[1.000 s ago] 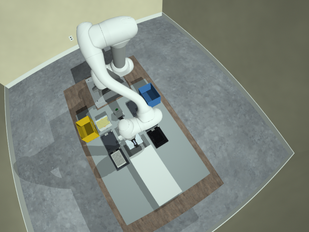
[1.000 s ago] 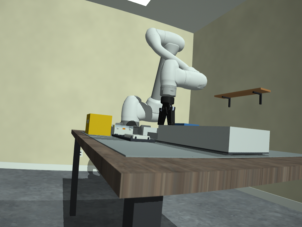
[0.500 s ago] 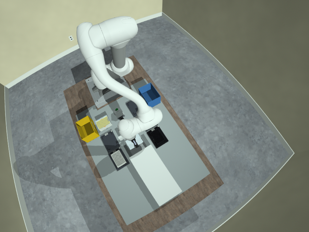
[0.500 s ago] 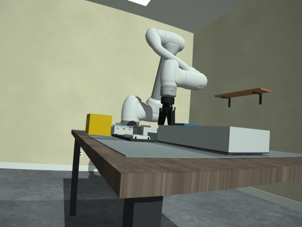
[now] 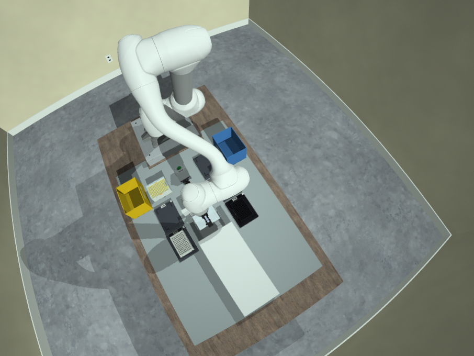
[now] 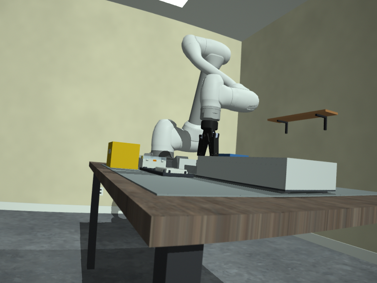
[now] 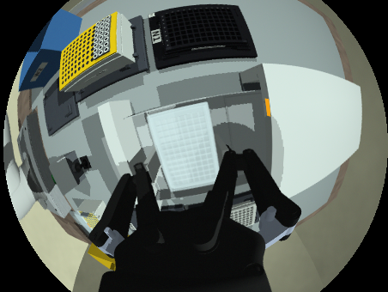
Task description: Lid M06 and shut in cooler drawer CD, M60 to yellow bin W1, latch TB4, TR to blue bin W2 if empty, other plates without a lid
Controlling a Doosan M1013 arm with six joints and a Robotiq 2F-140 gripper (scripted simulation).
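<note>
Right now the plate lid is 2 cm below my hand. From my hand the other things lie so: black assay plate (19 cm to the left, 7 cm ahead, 2 cm below); then white cooler CD (17 cm ahead, 1 cm to the right, 1 cm below); then clear assay plate (19 cm to the right, 5 cm ahead, 2 cm below).
</note>
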